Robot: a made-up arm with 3 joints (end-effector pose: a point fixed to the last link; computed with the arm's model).
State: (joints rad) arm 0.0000 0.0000 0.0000
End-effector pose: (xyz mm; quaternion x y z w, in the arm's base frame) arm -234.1 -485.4 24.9 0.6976 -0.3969 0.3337 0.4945
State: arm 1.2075 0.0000 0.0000
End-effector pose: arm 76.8 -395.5 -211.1 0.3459 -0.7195 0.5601 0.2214
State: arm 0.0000 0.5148 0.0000
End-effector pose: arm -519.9 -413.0 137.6 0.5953 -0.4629 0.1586 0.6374
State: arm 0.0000 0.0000 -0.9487
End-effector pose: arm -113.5 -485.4 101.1 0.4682 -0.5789 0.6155 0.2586
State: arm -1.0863 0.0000 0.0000
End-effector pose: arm -141.9 -580.7 364.7 0.8051 0.0178 0.0259 0.5923
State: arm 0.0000 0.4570 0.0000
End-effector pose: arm -491.2 -428.1 122.4 0.6089 -0.4569 0.1790 0.6233
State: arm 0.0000 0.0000 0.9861
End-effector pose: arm -370.0 -485.4 83.1 0.7724 -0.1155 -0.0362 0.6234
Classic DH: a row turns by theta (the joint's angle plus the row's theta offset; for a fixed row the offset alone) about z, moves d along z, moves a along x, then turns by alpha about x. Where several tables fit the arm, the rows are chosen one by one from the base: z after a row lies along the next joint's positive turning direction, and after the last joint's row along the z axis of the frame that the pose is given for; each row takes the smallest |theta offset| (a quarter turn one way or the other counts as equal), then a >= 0, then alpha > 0; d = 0 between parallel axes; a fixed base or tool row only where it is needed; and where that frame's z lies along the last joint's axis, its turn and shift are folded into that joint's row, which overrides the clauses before.
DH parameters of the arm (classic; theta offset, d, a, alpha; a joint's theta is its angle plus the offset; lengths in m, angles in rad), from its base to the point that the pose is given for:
base (fixed): 0.0632 0.2749 0.0722 1.8594
joint 1: -0.2077 -0.0709 -0.2238 1.7599
joint 2: 0.1344 0.199 -0.0539 1.1152
joint 3: -0.5081 -0.1235 -0.0248 -2.8397
tool (fixed): 0.8514 0.5184 0 0

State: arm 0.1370 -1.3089 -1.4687
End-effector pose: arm 392.3 -55.2 314.9 -0.3345 0.4446 -0.6435 0.5258
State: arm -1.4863 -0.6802 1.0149
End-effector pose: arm -39.2 -508.1 181.5 0.7270 0.5340 -0.2486 0.3529
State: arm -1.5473 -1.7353 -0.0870
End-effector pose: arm -59.7 210.7 -55.8 -0.9751 -0.0056 -0.0142 0.2212
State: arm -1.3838 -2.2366 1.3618
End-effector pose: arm 69.8 312.7 -31.4 -0.7655 -0.5725 -0.2603 0.1358
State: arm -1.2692 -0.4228 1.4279
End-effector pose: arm -22.4 -582.9 341.4 0.5743 0.5725 -0.3499 0.4691
